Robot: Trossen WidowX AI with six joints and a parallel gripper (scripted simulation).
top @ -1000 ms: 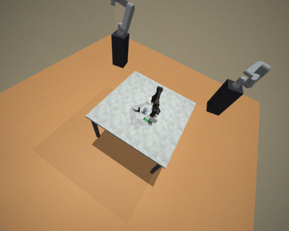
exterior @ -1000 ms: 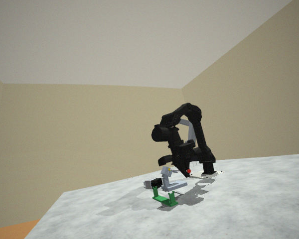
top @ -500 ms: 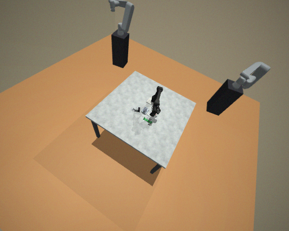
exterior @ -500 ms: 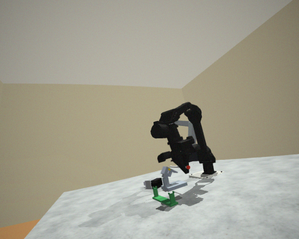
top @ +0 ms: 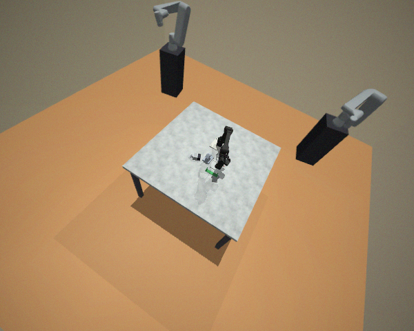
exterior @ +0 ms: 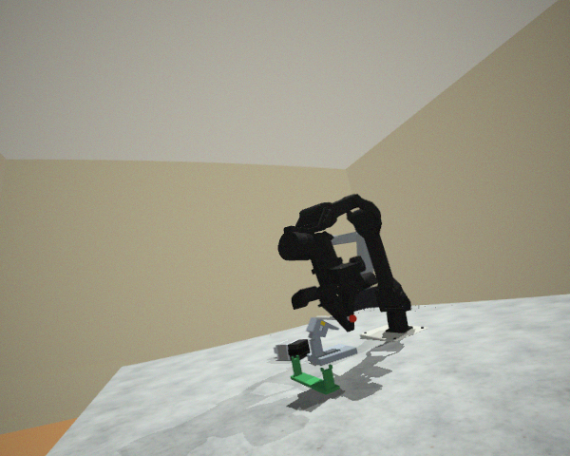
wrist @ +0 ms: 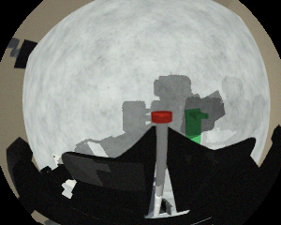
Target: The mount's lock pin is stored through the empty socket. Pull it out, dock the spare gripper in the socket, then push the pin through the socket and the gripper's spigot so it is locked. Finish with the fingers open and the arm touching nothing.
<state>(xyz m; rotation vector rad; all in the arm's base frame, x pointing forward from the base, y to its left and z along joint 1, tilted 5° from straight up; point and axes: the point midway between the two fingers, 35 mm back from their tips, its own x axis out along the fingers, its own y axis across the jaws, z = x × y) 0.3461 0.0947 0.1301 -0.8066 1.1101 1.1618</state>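
The green cradle is 8 cm to the right of my gripper tip, 7 cm below it and 6 cm ahead of it. Round my gripper tip: spare gripper (30 cm to the right, 7 cm below, 6 cm behind); mount socket (17 cm to the right, 8 cm behind, 4 cm below).
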